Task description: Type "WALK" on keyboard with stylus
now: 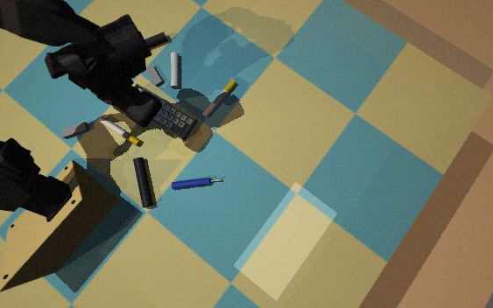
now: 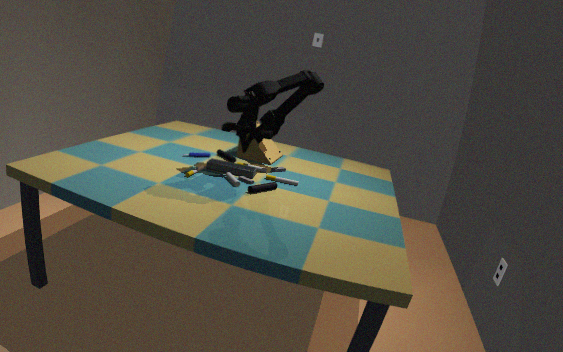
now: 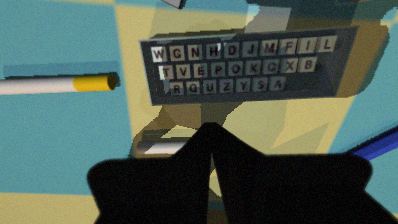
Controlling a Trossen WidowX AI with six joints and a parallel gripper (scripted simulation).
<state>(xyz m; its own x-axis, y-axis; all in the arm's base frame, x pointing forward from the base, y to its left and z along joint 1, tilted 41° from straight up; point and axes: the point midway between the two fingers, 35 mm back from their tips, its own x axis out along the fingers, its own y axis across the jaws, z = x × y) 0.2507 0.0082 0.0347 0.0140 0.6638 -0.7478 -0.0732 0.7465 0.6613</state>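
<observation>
The stylus is 40 mm behind my gripper tip, 230 mm to the right of it and 70 mm below it. Also, from my gripper tip: small grey block: 130 mm behind, 120 mm to the left, 70 mm below; then white cylinder: 140 mm ahead, 20 mm to the left, 70 mm below.
</observation>
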